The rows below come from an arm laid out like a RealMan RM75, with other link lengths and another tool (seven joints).
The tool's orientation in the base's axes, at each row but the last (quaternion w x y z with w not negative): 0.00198 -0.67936 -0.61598 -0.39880; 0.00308 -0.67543 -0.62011 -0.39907; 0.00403 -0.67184 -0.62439 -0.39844; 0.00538 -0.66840 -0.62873 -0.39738
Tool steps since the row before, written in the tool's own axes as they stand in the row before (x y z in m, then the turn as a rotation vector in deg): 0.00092 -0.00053 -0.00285 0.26 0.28 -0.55; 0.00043 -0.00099 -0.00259 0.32 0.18 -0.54; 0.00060 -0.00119 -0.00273 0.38 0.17 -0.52; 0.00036 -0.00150 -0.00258 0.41 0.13 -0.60
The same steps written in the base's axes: -0.00205 -0.00051 0.00219 -0.08 -0.12 0.65; -0.00226 -0.00070 0.00151 -0.17 -0.04 0.63; -0.00251 -0.00061 0.00160 -0.17 0.02 0.64; -0.00266 -0.00069 0.00122 -0.25 0.01 0.70
